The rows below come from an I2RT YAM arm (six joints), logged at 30 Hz.
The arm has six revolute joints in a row. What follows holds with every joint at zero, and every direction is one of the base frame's. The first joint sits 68 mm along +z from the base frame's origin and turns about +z. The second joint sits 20 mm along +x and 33.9 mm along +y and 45.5 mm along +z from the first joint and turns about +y. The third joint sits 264 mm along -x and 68.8 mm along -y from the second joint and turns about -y. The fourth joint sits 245 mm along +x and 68.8 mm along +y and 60 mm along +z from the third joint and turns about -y. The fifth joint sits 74 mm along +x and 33.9 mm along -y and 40.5 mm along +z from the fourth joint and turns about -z. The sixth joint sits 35.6 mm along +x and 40.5 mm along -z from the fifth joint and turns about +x. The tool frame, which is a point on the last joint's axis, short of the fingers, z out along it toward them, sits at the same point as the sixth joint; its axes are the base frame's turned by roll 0, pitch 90 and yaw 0 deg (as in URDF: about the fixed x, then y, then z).
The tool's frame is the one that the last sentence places.
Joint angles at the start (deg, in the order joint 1, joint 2, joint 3, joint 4, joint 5, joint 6):
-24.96, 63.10, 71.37, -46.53, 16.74, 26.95
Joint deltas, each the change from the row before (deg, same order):
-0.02, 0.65, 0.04, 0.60, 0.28, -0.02
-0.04, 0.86, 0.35, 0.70, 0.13, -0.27
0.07, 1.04, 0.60, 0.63, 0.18, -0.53
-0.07, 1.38, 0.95, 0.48, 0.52, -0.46
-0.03, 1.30, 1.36, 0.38, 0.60, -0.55
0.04, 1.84, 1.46, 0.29, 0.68, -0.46
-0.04, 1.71, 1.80, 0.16, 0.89, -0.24
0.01, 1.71, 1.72, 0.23, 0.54, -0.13
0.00, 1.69, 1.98, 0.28, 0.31, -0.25
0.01, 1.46, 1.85, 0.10, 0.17, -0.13
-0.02, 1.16, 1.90, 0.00, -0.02, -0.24
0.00, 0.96, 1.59, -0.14, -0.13, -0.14
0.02, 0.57, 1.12, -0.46, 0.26, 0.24
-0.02, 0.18, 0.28, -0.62, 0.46, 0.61
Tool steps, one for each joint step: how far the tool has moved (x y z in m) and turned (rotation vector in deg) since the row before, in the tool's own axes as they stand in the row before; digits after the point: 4 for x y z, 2 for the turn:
-0.0008, 0.0013, 0.0035, 0.27, -0.12, -0.01
-0.0021, 0.0020, 0.0035, 0.07, -0.23, -0.19
-0.0027, 0.0028, 0.0036, 0.03, -0.23, -0.51
-0.0039, 0.0028, 0.0045, 0.50, -0.28, -0.40
-0.0054, 0.0030, 0.0027, 0.39, -0.64, -0.40
-0.0049, 0.0041, 0.0055, 0.62, -0.20, -0.51
-0.0063, 0.0036, 0.0038, 0.74, -0.59, -0.13
-0.0058, 0.0040, 0.0042, 0.39, -0.43, -0.05
-0.0068, 0.0043, 0.0034, 0.06, -0.61, -0.05
-0.0060, 0.0037, 0.0026, -0.04, -0.49, 0.04
-0.0065, 0.0031, 0.0008, -0.28, -0.63, 0.04
-0.0051, 0.0026, 0.0007, -0.30, -0.37, 0.04
-0.0031, 0.0012, -0.0002, 0.19, -0.18, 0.26
0.0000, -0.0003, 0.0002, 0.63, 0.25, 0.43

